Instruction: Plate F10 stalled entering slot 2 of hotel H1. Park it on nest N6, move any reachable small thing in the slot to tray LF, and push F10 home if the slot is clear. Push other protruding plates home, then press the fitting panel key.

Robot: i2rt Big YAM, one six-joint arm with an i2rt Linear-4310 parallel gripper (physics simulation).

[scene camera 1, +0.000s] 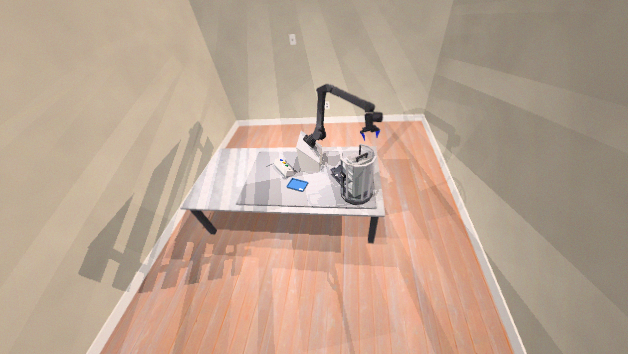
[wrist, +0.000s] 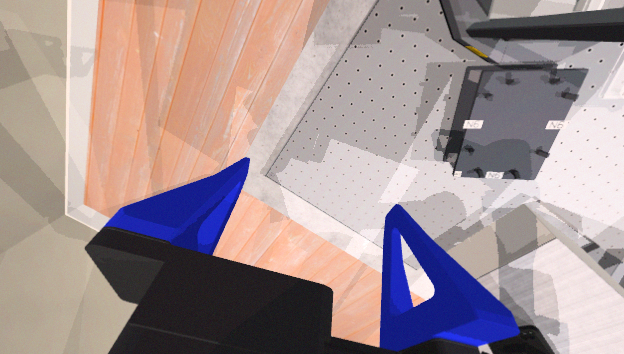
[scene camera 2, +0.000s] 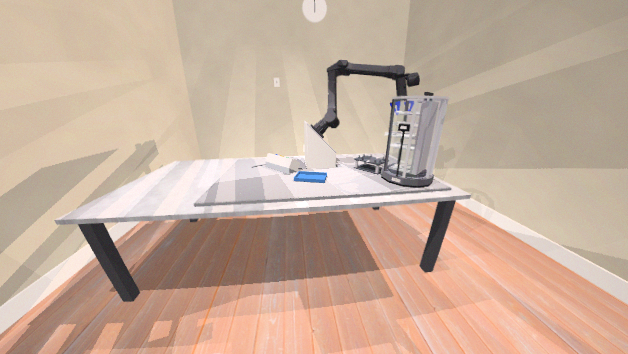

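Seen in the pictures: gripper, fingertip midpoint: (scene camera 1: pixel 370 139) (wrist: pixel 322 188); arm's base, origin of the base link: (scene camera 1: pixel 308 141) (scene camera 2: pixel 316 132).
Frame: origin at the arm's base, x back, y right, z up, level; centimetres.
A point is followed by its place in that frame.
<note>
My gripper (scene camera 1: pixel 370 136) @[y -53.9, x -7.6, z 12.3 cm] (scene camera 2: pixel 403 108) @[y -53.9, x -7.6, z 12.3 cm] (wrist: pixel 322 188) @[y -53.9, x -7.6, z 12.3 cm] is open and empty, with blue fingers spread wide. It hangs high, behind the clear round hotel H1 (scene camera 1: pixel 356 181) @[y -48.1, x -47.6, z 5.9 cm] (scene camera 2: pixel 426 145) @[y -48.1, x -47.6, z 0.4 cm] in the second scene view. Thin pale levels show inside the hotel; plate F10, slot 2 and any small thing there cannot be made out. Nest N6 (scene camera 1: pixel 336 173) @[y -29.1, x -23.4, z -13.1 cm] (scene camera 2: pixel 369 160) @[y -30.9, x -23.5, z -13.1 cm] (wrist: pixel 515 110) @[y -35.2, x -22.7, z -13.1 cm], a dark platform with corner pegs, stands beside the hotel with no plate on it. The blue tray (scene camera 1: pixel 297 185) @[y 2.3, x -36.9, z -18.9 cm] (scene camera 2: pixel 310 177) @[y 2.7, x -36.2, z -18.9 cm] lies mid-table. The white panel (scene camera 1: pixel 286 171) @[y 13.8, x -28.9, z -11.6 cm] (scene camera 2: pixel 280 164) @[y 20.1, x -26.2, z -14.8 cm] has coloured keys.
The wedge-shaped arm mount (scene camera 1: pixel 309 157) @[y -4.6, x -16.6, z -4.0 cm] (scene camera 2: pixel 320 150) @[y -2.7, x -17.4, z -8.7 cm] stands between the panel and the nest. The perforated board (scene camera 1: pixel 250 195) @[y 39.1, x -54.3, z -19.1 cm] (scene camera 2: pixel 225 197) @[y 37.2, x -59.1, z -19.1 cm] (wrist: pixel 360 105) @[y -50.1, x -7.5, z -19.1 cm] lies on the table (scene camera 1: pixel 210 192) @[y 79.1, x -56.6, z -20.4 cm] (scene camera 2: pixel 115 200) @[y 88.1, x -61.2, z -20.4 cm]. A dark bar (wrist: pixel 550 27) @[y -48.1, x -24.2, z 1.4 cm] crosses the upper right of the wrist view.
</note>
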